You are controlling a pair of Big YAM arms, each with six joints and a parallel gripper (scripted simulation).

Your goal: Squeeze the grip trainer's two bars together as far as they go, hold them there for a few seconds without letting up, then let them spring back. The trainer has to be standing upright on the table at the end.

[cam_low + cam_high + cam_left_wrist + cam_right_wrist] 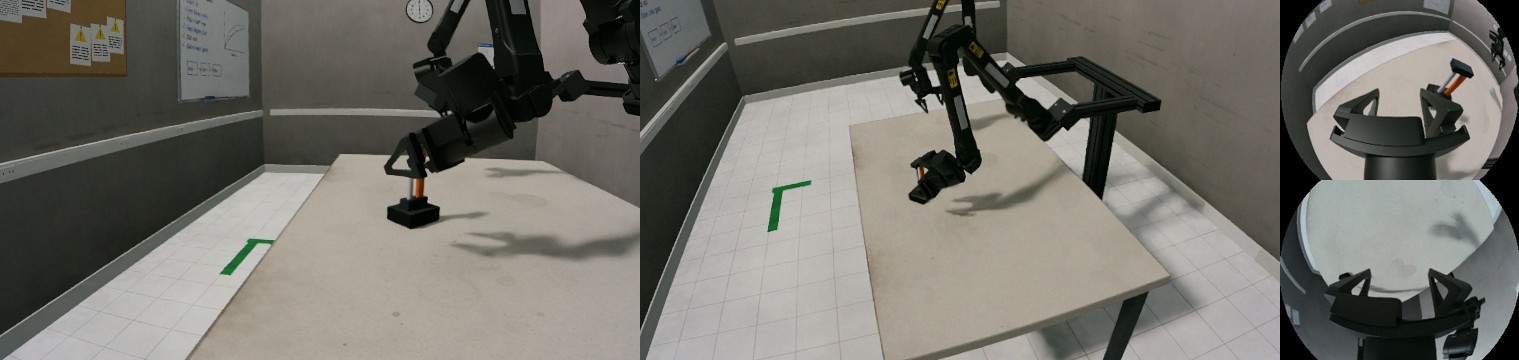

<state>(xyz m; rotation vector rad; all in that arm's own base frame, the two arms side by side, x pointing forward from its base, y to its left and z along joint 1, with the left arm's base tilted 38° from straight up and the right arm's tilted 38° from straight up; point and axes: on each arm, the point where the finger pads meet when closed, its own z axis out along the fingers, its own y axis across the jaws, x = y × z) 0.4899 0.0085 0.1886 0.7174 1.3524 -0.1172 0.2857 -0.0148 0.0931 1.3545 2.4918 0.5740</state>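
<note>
My left hand is 13 cm to the left of the grey bar, 4 cm above it and 3 cm past it. Round my left hand: grip trainer 13 cm to the right, 5 cm below, 4 cm behind.
</note>
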